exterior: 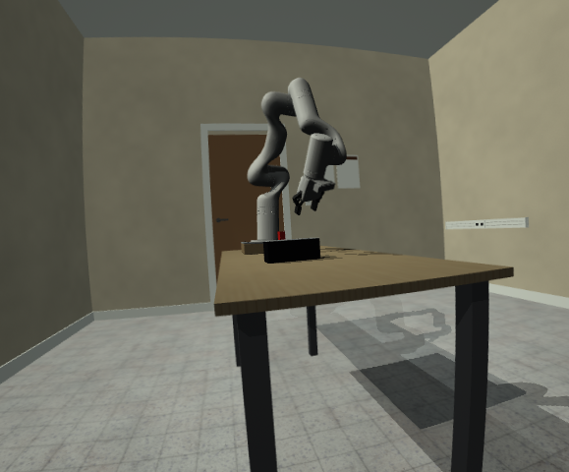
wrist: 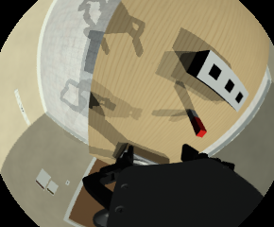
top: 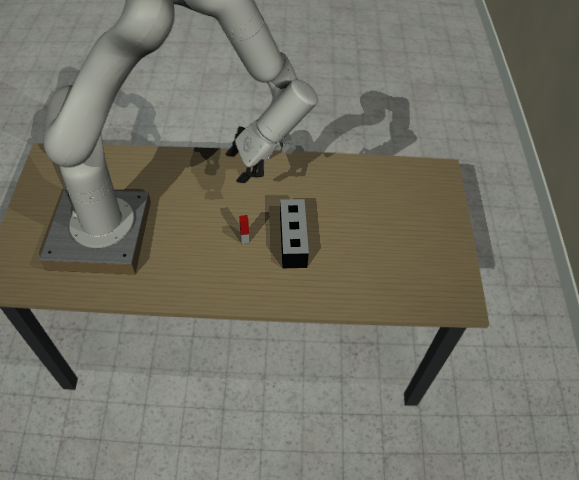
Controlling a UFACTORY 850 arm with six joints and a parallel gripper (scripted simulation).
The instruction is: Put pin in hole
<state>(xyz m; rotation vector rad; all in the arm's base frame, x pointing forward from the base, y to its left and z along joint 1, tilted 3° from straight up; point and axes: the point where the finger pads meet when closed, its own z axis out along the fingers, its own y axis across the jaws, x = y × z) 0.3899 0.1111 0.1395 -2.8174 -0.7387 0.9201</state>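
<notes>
Right now the pin is 120 mm to the right of my hand, 110 mm below it and 30 mm ahead of it. Also, from my hand: black block (170 mm ahead, 150 mm below, 110 mm to the right).
</notes>
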